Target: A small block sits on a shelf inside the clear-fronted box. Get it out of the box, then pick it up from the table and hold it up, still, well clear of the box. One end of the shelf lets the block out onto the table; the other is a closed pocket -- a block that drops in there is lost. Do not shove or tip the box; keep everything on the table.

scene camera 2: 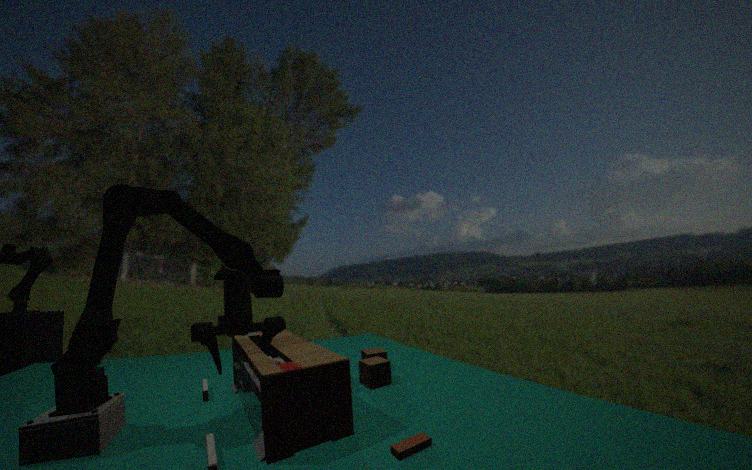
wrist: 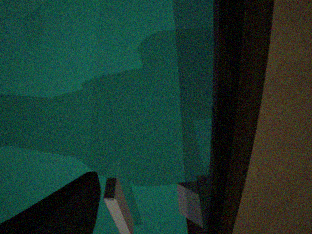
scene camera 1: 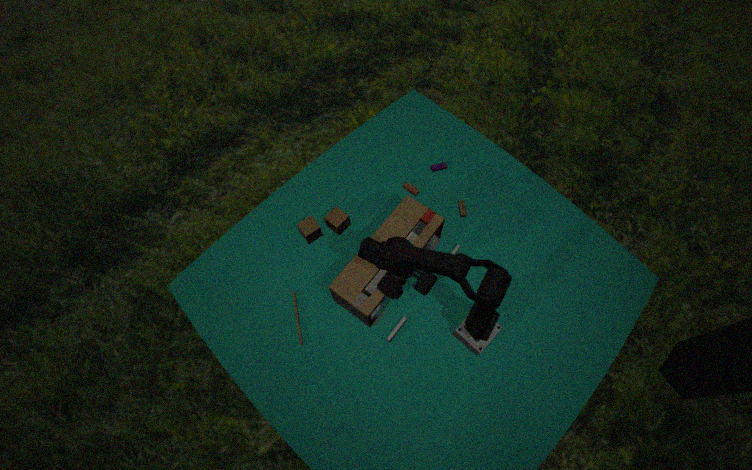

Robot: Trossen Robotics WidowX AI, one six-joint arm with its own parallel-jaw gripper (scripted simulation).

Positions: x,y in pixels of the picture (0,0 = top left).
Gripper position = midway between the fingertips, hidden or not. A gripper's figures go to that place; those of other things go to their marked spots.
Labels:
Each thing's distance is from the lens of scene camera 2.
my gripper (scene camera 2: pixel 242 371): 63 cm
long brown box (scene camera 2: pixel 306 400): 47 cm

